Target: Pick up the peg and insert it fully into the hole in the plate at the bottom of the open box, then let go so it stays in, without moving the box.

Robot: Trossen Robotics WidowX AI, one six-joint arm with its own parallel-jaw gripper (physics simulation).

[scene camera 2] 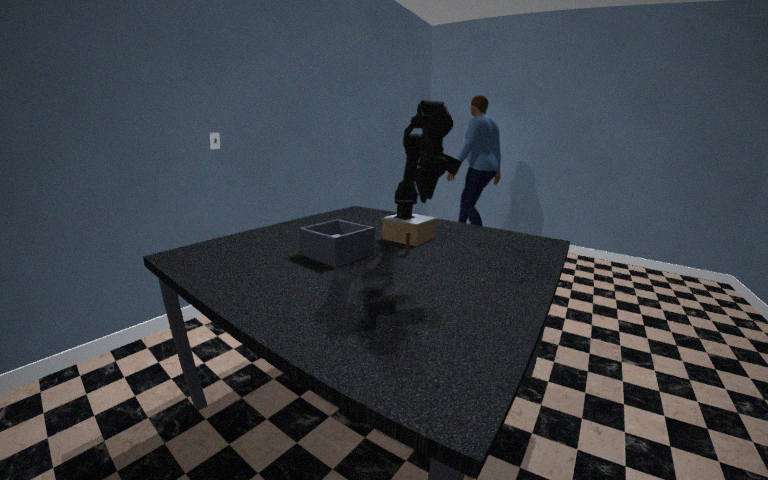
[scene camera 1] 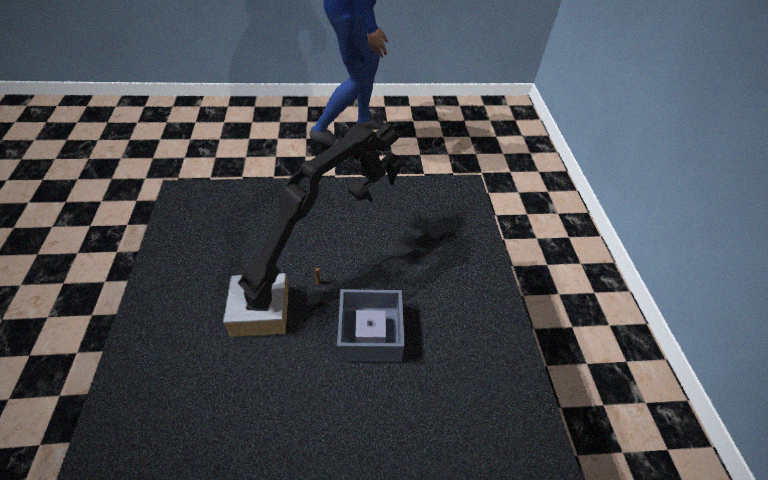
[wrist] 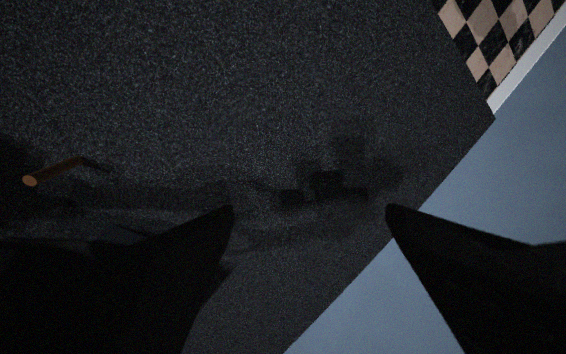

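Seen in the pictures: gripper, between the fingertips: [scene camera 2: 426,201] [scene camera 1: 381,193] [wrist: 308,212]; arm's base, origin of its link: [scene camera 2: 404,217] [scene camera 1: 259,301].
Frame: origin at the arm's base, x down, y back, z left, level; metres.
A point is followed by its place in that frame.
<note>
An orange-brown peg [scene camera 1: 317,276] @(y -0.155, x 0.040, z 0.132 m) [scene camera 2: 407,243] @(y -0.160, x 0.049, z 0.143 m) [wrist: 54,170] @(y -0.158, x 0.037, z 0.145 m) stands upright on the dark table, between the arm's base and the open box. The grey open box [scene camera 1: 370,352] @(y -0.344, x 0.031, z -0.129 m) [scene camera 2: 336,250] @(y -0.424, x 0.033, z 0.065 m) stands on the table. Inside it, at the bottom, is a pale plate [scene camera 1: 362,333] @(y -0.317, x 0.032, z -0.070 m) with a small dark hole [scene camera 1: 370,323] @(y -0.338, x 0.050, z -0.024 m); in scene camera 2 the box walls hide most of the plate. My gripper [scene camera 1: 381,189] @(y -0.348, x -0.151, z 0.344 m) [wrist: 308,212] @(y -0.348, x -0.151, z 0.344 m) is open and empty, high above the table and well away from the peg. In the wrist view the peg shows at the far left, outside the fingers.
The arm's base stands on a white-topped wooden block [scene camera 1: 256,327] @(y 0.000, x 0.041, z -0.065 m) [scene camera 2: 408,230] @(y -0.063, x 0.032, z 0.071 m), close beside the peg. The dark table [scene camera 1: 283,418] @(y -0.120, x 0.089, z -0.308 m) [scene camera 2: 453,339] @(y -0.529, x 0.090, z 0.559 m) bears the block, peg and box. A person in blue [scene camera 1: 351,62] [scene camera 2: 481,147] is beyond the table, near the wall.
</note>
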